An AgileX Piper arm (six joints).
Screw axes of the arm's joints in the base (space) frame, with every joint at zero. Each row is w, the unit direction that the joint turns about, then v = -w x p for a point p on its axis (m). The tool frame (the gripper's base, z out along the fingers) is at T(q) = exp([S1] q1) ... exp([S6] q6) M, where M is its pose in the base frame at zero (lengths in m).
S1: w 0 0 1 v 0 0 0
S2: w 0 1 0 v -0.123 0 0
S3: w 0 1 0 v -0.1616 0 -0.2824
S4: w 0.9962 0 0.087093 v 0 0.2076 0
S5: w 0 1 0 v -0.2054 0 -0.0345
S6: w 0.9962 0 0.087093 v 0 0.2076 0
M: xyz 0.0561 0 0.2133 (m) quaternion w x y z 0.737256 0 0.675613 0
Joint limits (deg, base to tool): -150..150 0..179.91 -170..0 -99.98..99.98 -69.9..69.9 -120..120
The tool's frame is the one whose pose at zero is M.
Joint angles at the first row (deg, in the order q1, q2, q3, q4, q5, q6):
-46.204 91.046 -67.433 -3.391 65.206 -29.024
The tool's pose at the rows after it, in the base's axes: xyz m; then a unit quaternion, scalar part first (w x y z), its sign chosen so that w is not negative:
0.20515 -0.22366 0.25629 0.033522 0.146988 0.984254 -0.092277
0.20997 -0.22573 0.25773 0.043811 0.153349 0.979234 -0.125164
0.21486 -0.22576 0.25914 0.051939 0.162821 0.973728 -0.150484
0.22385 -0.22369 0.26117 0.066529 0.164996 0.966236 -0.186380
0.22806 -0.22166 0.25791 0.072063 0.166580 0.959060 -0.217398
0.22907 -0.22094 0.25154 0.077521 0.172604 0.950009 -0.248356
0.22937 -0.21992 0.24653 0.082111 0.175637 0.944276 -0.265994
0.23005 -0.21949 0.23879 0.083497 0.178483 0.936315 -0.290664
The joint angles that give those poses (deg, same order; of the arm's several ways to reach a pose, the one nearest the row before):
-45.651 91.047 -67.434 -6.897 62.057 -25.926
-44.517 91.047 -67.433 -10.132 59.213 -22.449
-43.238 91.046 -67.432 -13.057 57.296 -18.535
-40.948 91.045 -67.318 -17.496 54.471 -13.453
-39.268 91.046 -65.985 -22.394 51.894 -8.431
-38.159 91.046 -63.820 -28.013 48.921 -2.446
-37.487 91.047 -62.195 -31.676 46.990 1.601
-36.598 91.496 -60.239 -37.362 45.061 7.548

